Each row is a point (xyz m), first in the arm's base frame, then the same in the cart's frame.
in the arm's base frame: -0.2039 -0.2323 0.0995
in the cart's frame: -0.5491 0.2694 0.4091
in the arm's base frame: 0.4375 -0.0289 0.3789
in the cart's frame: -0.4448 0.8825 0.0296
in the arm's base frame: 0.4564 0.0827 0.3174
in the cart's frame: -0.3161 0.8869 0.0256
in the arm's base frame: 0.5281 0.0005 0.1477
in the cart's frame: -0.2928 0.9671 0.2093
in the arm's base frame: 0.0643 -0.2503 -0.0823
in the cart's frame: -0.4430 0.5365 0.5599
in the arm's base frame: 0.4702 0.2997 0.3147
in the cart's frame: -0.1274 0.8736 -0.0817
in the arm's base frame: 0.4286 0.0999 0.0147
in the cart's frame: -0.1517 0.8550 0.2798
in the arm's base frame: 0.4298 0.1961 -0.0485
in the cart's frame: -0.0373 0.8437 0.2861
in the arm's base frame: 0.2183 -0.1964 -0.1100
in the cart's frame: -0.3657 0.6823 0.5480
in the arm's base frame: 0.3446 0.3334 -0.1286
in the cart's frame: 0.1112 0.7415 0.2911
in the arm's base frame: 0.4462 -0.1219 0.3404
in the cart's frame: -0.5040 0.9024 0.1090
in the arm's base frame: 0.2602 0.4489 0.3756
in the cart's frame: -0.0538 0.6471 -0.1972
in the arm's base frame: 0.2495 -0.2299 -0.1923
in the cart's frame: -0.3494 0.7169 0.6341
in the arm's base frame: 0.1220 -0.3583 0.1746
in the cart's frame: -0.6587 0.6090 0.3891
